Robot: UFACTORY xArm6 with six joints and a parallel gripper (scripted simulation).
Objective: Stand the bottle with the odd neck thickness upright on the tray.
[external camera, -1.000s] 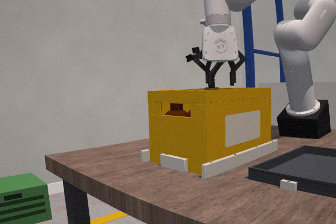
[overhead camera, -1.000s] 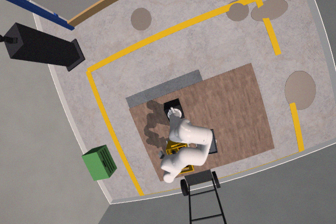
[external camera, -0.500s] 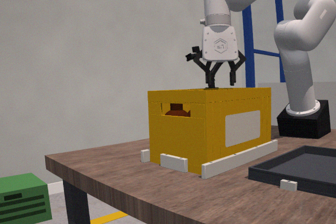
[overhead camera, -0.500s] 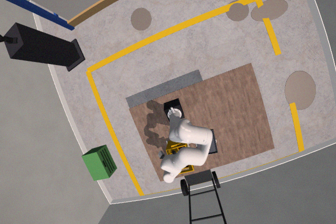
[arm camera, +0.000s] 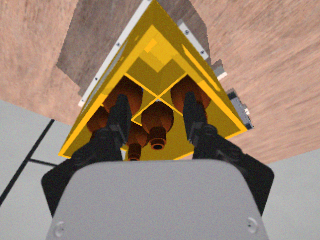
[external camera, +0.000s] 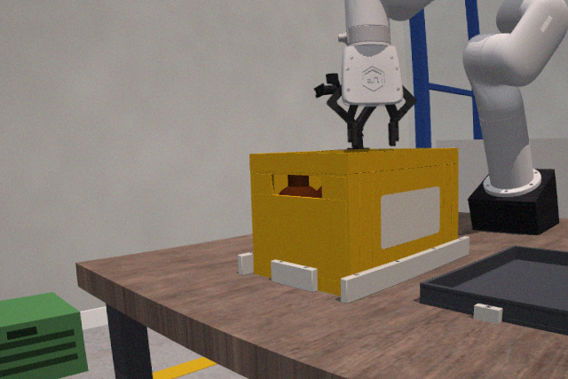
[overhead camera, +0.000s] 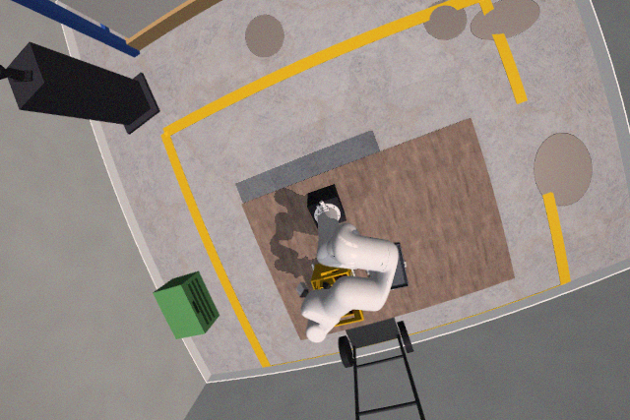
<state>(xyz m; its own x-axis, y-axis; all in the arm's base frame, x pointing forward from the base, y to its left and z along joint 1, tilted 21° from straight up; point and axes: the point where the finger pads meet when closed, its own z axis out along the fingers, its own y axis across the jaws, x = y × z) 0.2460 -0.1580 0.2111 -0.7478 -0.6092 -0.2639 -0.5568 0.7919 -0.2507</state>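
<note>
Right now my hand is 110 mm above the yellow crate, 90 mm short of it and 30 mm to the right of it. The rest, counted from my hand: dark tray: 310 mm to the left, 180 mm below, 120 mm ahead.
</note>
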